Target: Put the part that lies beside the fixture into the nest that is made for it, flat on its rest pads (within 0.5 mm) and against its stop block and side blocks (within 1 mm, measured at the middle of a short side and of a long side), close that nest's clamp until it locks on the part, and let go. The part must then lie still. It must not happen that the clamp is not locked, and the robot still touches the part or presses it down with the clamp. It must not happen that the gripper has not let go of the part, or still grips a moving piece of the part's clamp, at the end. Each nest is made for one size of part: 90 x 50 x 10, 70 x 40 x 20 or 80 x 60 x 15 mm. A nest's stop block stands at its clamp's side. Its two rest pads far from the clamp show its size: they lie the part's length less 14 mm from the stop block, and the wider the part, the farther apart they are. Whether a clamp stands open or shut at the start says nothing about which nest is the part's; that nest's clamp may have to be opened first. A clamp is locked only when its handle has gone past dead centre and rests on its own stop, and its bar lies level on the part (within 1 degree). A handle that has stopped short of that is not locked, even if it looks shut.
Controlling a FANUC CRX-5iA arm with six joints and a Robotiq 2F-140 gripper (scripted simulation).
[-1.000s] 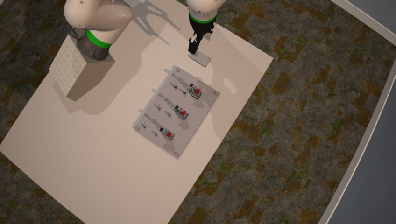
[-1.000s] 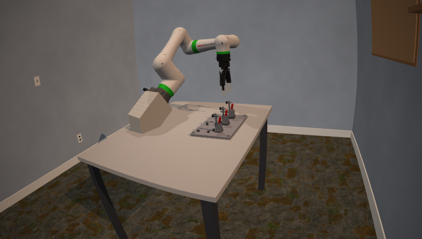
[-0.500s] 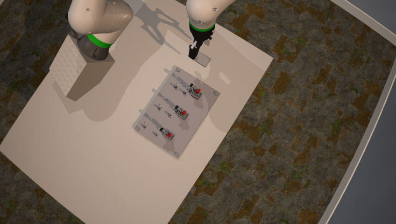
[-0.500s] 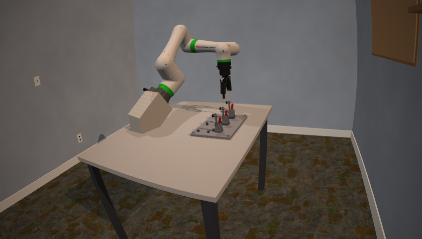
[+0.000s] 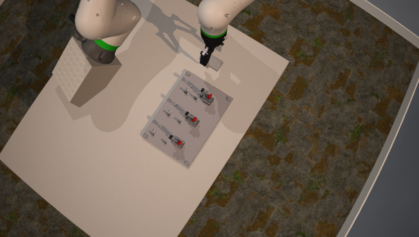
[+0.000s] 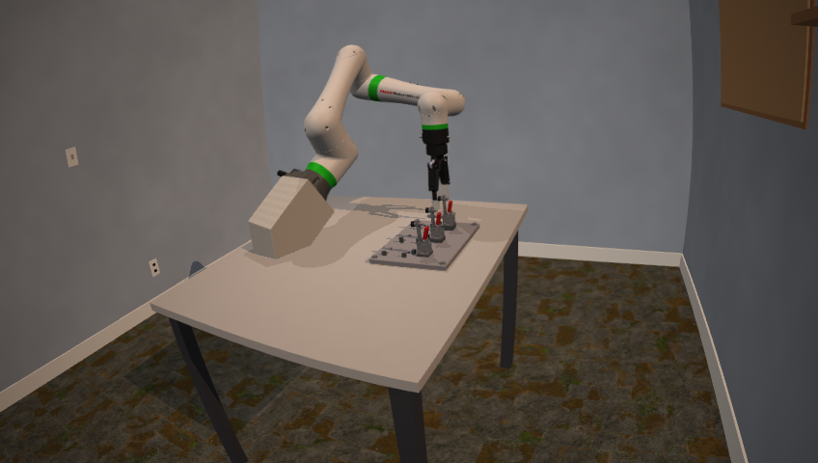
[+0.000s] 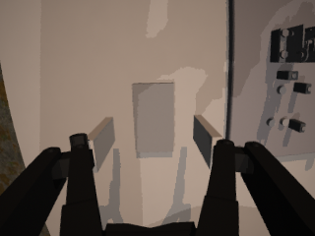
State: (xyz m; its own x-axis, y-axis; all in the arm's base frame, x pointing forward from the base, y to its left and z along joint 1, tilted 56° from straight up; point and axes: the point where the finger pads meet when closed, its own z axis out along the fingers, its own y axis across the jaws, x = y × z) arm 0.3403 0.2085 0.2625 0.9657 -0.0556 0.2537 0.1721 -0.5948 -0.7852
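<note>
Now: hand 60 mm above the part. Round my hand: grey fixture plate: 250 mm to the right, 110 mm ahead, 60 mm below.
</note>
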